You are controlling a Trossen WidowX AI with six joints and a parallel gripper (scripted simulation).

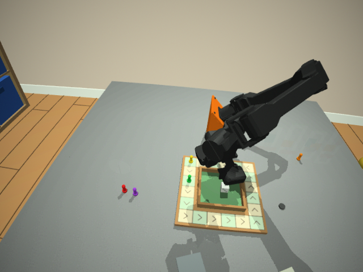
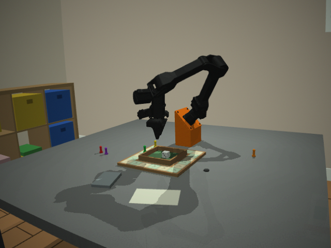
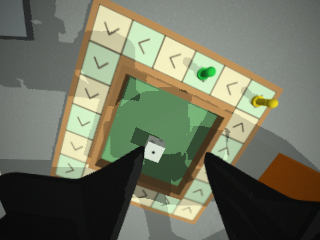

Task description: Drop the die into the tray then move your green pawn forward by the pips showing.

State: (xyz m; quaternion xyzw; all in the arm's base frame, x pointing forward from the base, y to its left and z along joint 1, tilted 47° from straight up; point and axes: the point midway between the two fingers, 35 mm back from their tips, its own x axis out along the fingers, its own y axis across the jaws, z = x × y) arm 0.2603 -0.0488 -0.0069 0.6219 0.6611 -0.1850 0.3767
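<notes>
My gripper tip is 90 mm to the left of the green pawn, 70 mm above it and 20 mm past it. The rest, counted from my gripper tip: white die (70 mm below, 40 mm to the left, 10 mm ahead); yellow pawn (110 mm behind, 80 mm to the right, 70 mm below); black disc (240 mm to the left, 100 mm below, 60 mm ahead).
</notes>
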